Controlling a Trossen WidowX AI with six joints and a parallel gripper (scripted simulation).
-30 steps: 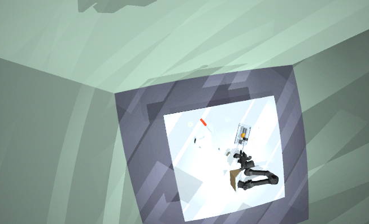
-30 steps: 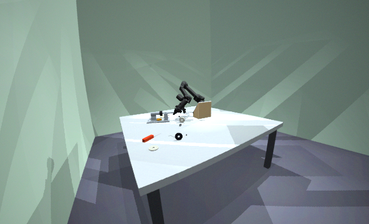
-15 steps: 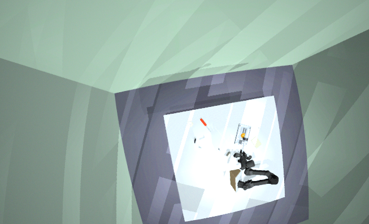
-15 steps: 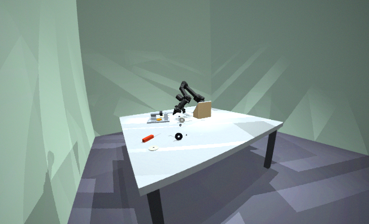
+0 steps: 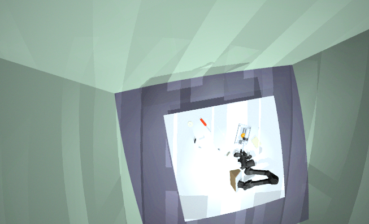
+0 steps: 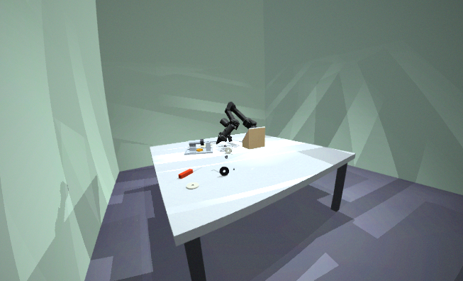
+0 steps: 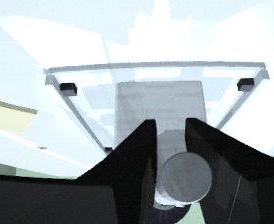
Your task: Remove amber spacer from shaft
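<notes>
Right now my gripper tip is 5 cm short of the thin shaft, 2 cm to the left of it and 2 cm below it. From my gripper tip the other things lie so: red-handled screwdriver: 33 cm to the left, 32 cm ahead, 5 cm below; then pale yellow square: 21 cm to the right, 5 cm below, 2 cm ahead; then white washer: 49 cm to the left, 37 cm ahead, 5 cm below.
</notes>
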